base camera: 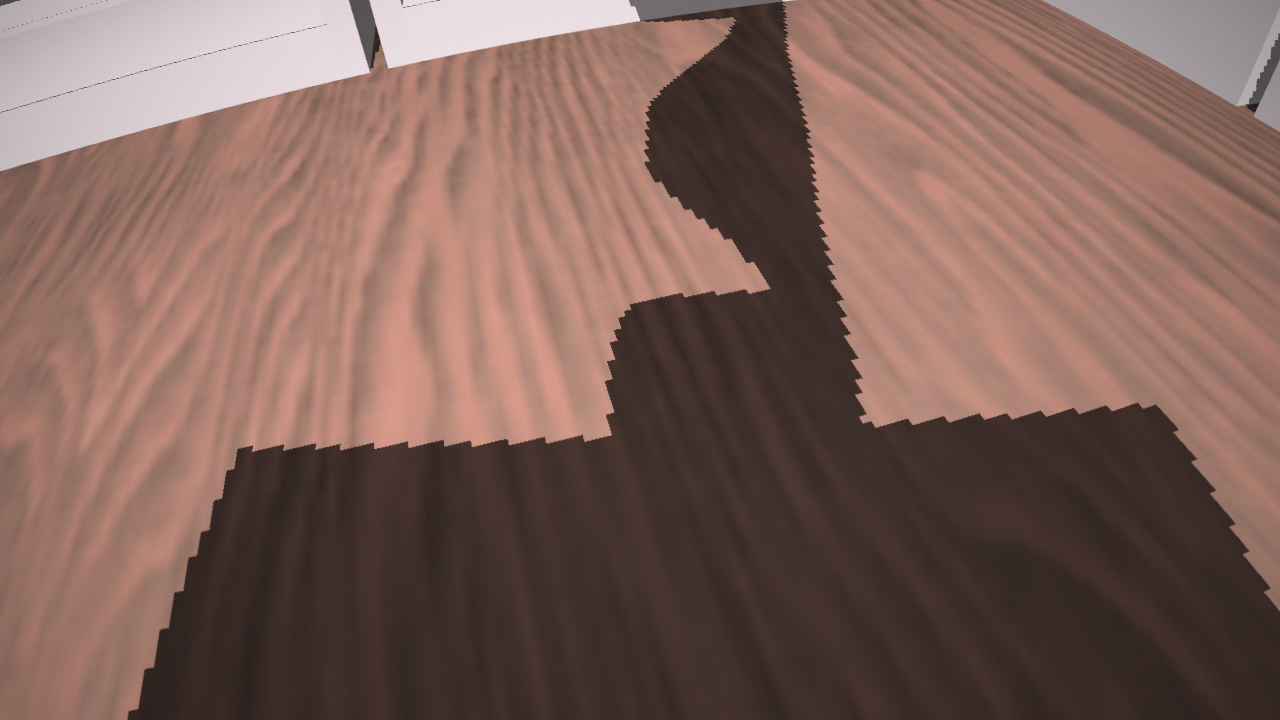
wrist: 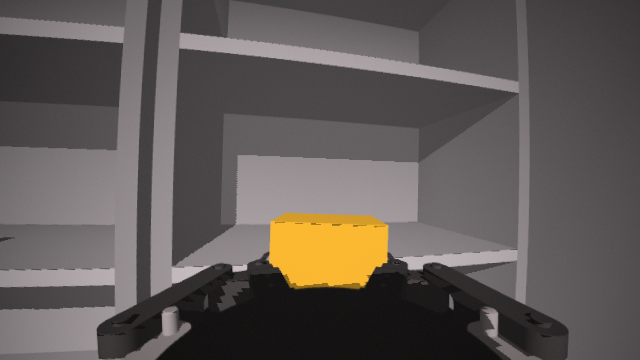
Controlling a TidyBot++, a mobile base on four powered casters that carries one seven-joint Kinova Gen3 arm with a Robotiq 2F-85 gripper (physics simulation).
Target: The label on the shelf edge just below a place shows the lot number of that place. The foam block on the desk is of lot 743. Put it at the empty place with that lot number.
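Frame: origin at the arm's base, x ahead, y left, z up, level; millimetres.
Seen in the pictures: gripper, between the fingertips: (wrist: pixel 326 258).
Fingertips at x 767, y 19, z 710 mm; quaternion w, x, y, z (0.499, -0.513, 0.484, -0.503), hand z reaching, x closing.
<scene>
A point is followed by its place in that frame.
A yellow foam block (wrist: pixel 328 252) @[x 722, y 17, z 727 mm] is held between the fingers of my gripper (wrist: pixel 326 258) @[x 767, y 19, z 710 mm] in the wrist view. The gripper is shut on it. Behind the block is a grey shelf unit (wrist: pixel 165 150) @[x 1024, y 335, z 817 mm] with a compartment whose floor board (wrist: pixel 460 258) @[x 1193, y -308, z 581 mm] shows on both sides of the block. The block overlaps the front edge of that board in the view; how far apart they are I cannot tell. No label is readable on the shelf edges in the wrist view. The block and the gripper do not show in the base camera view.
An upper board (wrist: pixel 350 61) @[x 1117, y -19, z 1034 mm] spans the compartment above the block. A side panel (wrist: pixel 522 150) @[x 1244, y -502, z 862 mm] stands at the right and a double upright at the left, with another compartment beyond. In the base camera view, white furniture bases (base camera: pixel 179 80) @[x 949, y 615, z -345 mm] stand on the wooden floor (base camera: pixel 447 223) @[x 631, y 192, z -396 mm], which carries a dark shadow.
</scene>
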